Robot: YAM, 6 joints.
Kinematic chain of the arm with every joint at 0, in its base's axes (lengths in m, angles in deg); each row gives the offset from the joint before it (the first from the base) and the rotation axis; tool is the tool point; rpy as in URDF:
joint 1: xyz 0 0 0.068 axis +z
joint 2: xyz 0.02 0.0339 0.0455 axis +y
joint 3: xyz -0.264 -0.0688 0 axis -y
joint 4: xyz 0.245 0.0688 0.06 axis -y
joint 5: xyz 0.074 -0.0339 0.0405 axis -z
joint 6: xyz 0.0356 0 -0.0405 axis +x
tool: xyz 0 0 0 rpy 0 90 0
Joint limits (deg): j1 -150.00..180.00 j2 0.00..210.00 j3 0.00..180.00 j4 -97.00..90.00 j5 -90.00..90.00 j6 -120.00..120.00
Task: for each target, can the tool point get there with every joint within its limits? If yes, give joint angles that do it. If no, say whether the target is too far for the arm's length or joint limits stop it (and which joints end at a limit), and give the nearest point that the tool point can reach.
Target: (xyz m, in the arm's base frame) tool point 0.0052 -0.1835 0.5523
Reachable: yes | joints -84.85 68.94 75.30 72.28 18.41 -34.57
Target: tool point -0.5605 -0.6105 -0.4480
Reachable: no: too far | nearest point -0.3648 -0.3974 -0.2338 | short by 0.360 m
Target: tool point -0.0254 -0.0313 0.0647
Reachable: yes | joints -115.80 149.85 20.08 -74.93 15.13 -3.22
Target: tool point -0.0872 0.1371 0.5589
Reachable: yes | joints -47.89 26.98 105.06 -28.76 -49.82 -40.40
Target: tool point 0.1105 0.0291 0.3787
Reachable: yes | joints 19.61 46.27 69.64 -69.32 15.81 92.25
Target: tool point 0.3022 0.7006 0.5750
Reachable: no: too far | nearest point 0.2185 0.5065 0.4437 | short by 0.249 m
